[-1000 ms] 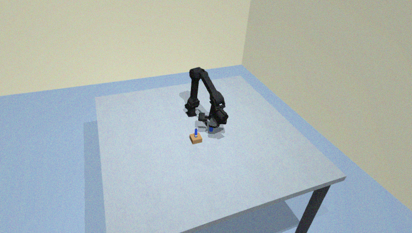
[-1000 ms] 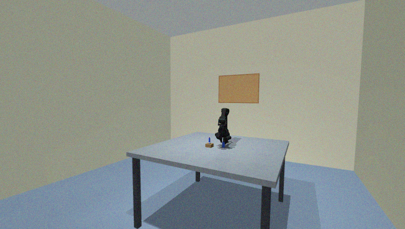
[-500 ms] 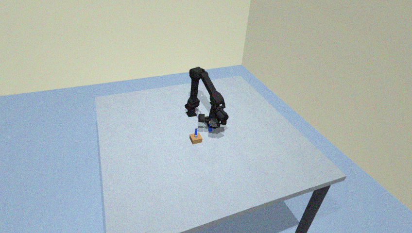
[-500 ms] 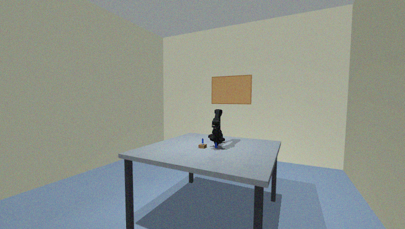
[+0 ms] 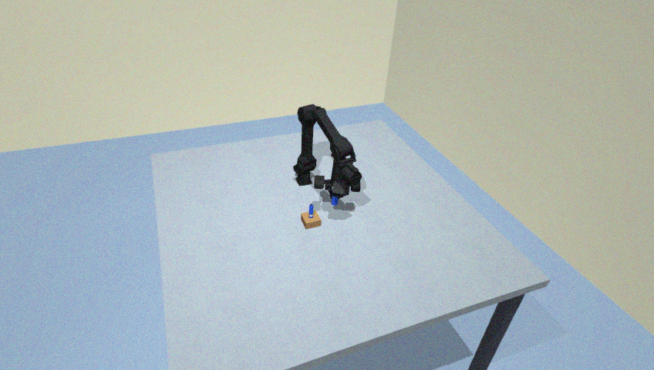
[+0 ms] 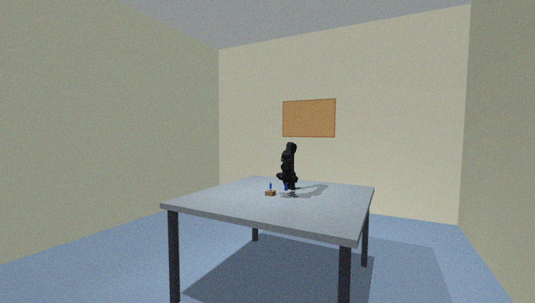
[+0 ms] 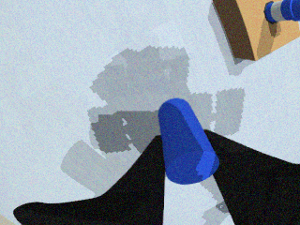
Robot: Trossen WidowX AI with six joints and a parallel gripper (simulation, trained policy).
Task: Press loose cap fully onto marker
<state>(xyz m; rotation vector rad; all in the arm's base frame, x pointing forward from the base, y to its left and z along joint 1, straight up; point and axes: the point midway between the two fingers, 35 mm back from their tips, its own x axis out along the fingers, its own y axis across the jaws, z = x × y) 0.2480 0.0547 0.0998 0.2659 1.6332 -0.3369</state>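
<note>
The blue marker is 120 mm to the right of my gripper tip, 40 mm ahead of it and 10 mm above it. Round my gripper tip: tan holder block (120 mm to the right, 50 mm below, 40 mm ahead); blue cap (10 mm ahead).
</note>
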